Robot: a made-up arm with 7 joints.
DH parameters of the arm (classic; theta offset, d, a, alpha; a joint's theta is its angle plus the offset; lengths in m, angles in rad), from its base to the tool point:
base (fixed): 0 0.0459 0 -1.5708
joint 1: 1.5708 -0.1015 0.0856 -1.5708
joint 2: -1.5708 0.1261 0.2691 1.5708
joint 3: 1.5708 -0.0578 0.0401 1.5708
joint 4: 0 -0.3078 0.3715 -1.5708
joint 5: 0 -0.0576 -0.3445 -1.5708
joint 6: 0 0.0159 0.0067 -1.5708
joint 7: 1.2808 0 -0.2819 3.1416
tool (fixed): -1.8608 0.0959 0 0
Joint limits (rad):
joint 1: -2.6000..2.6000
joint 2: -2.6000..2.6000
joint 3: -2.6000..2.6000
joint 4: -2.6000..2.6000
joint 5: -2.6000..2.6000
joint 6: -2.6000..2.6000
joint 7: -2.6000..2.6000
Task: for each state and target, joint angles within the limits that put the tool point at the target. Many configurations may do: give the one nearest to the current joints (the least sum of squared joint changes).
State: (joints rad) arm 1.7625 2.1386 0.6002 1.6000 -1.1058 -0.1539 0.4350
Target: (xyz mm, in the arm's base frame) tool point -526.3 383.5 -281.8
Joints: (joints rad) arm 1.8865 2.2612 0.9092 1.7357 -1.5070 -0.2028 0.2982
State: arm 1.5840 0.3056 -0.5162 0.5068 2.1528 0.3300 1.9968
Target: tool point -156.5 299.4 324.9
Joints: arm 1.2663 0.4660 -0.8819 0.8635 2.1738 -0.0948 1.1852
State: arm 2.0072 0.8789 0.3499 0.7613 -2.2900 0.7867 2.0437
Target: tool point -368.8 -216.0 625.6
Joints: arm 1.1959 0.7405 -0.0900 0.3557 -2.3203 0.8690 1.9213
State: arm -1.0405 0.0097 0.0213 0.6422 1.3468 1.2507 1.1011
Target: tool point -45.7 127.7 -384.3
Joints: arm -1.0147 -0.1684 -0.1707 0.6523 1.5454 1.3138 0.8829
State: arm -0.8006 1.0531 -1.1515 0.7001 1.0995 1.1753 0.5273
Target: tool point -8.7 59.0 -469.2
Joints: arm -0.7134 0.7679 -1.2456 0.7788 1.2391 1.1426 0.5445
